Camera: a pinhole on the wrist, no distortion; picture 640 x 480 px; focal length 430.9 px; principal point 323.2 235.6 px. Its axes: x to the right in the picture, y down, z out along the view. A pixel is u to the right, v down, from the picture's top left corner.
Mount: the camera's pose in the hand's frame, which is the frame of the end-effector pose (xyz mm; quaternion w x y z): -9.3 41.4 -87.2 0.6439 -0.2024 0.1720 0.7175
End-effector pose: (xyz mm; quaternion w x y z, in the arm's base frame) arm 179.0 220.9 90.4 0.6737 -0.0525 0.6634 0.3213
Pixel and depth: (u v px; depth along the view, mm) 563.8 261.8 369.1
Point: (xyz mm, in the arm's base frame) 90.0 572.2 317.5
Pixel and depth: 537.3 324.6 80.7
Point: 91.1 279.4 159.2
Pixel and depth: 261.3 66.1 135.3
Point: 160.1 332.0 96.9
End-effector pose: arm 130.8 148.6 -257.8 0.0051 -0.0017 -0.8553 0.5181
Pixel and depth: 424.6 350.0 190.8
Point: 206.6 180.2 -434.4
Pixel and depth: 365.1 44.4 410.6
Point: -12.4 71.3 -641.1
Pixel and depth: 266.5 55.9 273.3
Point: 40.4 75.9 -478.4
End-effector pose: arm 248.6 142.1 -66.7 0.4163 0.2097 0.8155 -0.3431
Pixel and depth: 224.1 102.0 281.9
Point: 400.9 100.6 -251.8
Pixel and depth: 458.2 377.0 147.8
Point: 391.9 228.6 -72.0
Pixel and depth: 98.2 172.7 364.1
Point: 445.5 -46.3 -257.8
